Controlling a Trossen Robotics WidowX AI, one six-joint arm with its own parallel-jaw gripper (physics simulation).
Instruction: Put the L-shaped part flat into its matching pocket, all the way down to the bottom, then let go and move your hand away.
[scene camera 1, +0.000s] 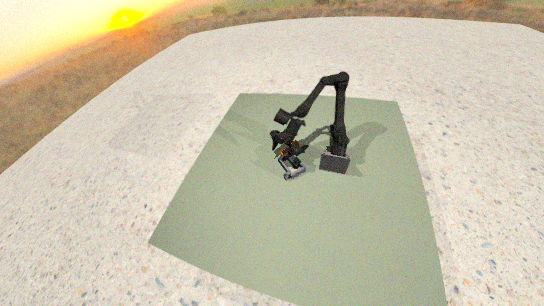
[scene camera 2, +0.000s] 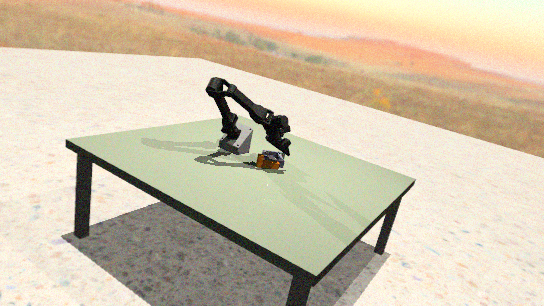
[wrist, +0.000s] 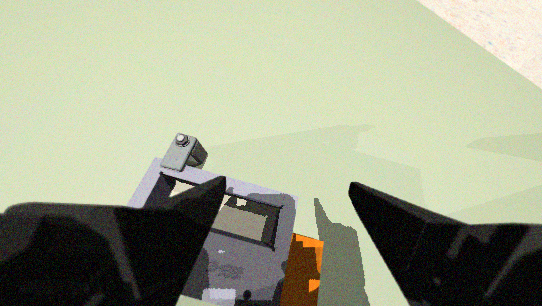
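Pixels of known places: gripper, fingertip midpoint: (scene camera 1: 278, 155) (scene camera 2: 285, 153) (wrist: 287, 184); arm's base, origin of the base link: (scene camera 1: 338, 154) (scene camera 2: 234, 134).
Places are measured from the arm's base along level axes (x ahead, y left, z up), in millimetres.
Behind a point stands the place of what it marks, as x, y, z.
Observation:
The orange part (scene camera 1: 285, 151) {278, -44, -53} (scene camera 2: 268, 161) {259, -63, -53} (wrist: 301, 270) {280, -42, -53} appears to be the L-shaped part. It stands against one side of a grey fixture (scene camera 1: 296, 172) {203, 90, -49} (wrist: 240, 272) {241, -11, -47}, outside the fixture's opening; its full shape is hidden. The fixture has a rectangular opening, a flat dark-grey plate and a small bolted tab at one corner. My gripper (scene camera 1: 280, 152) {303, 19, -10} (scene camera 2: 287, 152) {303, 19, -10} (wrist: 287, 184) {303, 19, -10} is wide open and empty, low over the fixture and orange part. In the wrist view, the left finger covers part of the fixture and the right finger is to the right of the orange part.
The fixture and my arm's grey base block (scene camera 1: 334, 163) {19, 51, -5} (scene camera 2: 237, 142) {50, -34, -25} stand on a green table top (scene camera 1: 300, 235) {154, 385, -83} (scene camera 2: 240, 200) {370, -485, -83}. The base is close to the fixture. Arm shadows fall across the table around the parts. Pale speckled ground surrounds the table.

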